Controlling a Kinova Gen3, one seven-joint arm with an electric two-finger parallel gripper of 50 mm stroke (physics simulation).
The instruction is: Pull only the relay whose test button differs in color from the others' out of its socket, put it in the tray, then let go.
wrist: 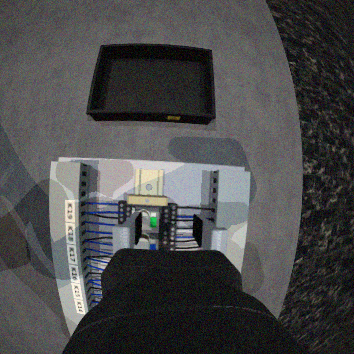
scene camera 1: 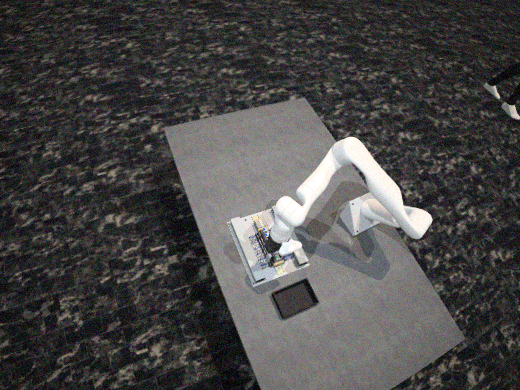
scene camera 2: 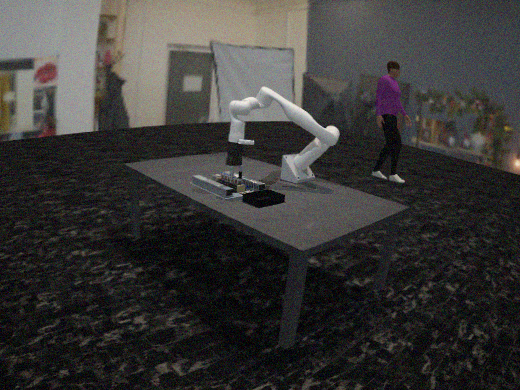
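Where they show: gripper, fingertip midpoint: (wrist: 167, 223) (scene camera 1: 273, 257) (scene camera 2: 235, 179); arm's base at its link origin: (scene camera 1: 368, 208) (scene camera 2: 299, 163).
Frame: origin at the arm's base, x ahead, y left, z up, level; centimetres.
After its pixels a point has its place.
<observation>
In the wrist view, the relay with a green test button (wrist: 153, 220) @(z -2.2, x 50.8, y 2.7 cm) sits at the tray end of the relay row. The relay beside it has a blue button (wrist: 153, 247) @(z -2.2, x 50.7, y -0.1 cm) and is partly hidden by my gripper. The other relays are hidden there, and the buttons are too small to tell in the scene views. My gripper (wrist: 167, 223) @(z -2.3, x 52.1, y 2.3 cm) (scene camera 2: 236, 174) @(z -2.3, x 52.1, y 2.3 cm) is open and empty, low over the row, its fingers on either side of it near the green-button relay. The black tray (wrist: 140, 117) @(z -7.9, x 49.2, y 14.8 cm) (scene camera 1: 301, 310) @(z -5.7, x 51.3, y 25.9 cm) (scene camera 2: 265, 200) @(z -6.4, x 55.3, y 25.5 cm) is empty and stands beside the panel.
The panel (wrist: 190, 185) @(z -8.9, x 55.8, y 5.8 cm) carries a tan end block (wrist: 147, 200) @(z -5.1, x 50.2, y 4.3 cm), raised grey ducts (wrist: 234, 192) @(z -4.9, x 60.3, y 4.9 cm) along both sides and blue and black wires beside the sockets. A label strip (wrist: 74, 255) @(z -4.9, x 40.8, y -2.4 cm) runs along one duct. A person (scene camera 2: 390, 100) stands beyond the table (scene camera 2: 345, 210) @(z -9.2, x 27.7, y 51.1 cm).
</observation>
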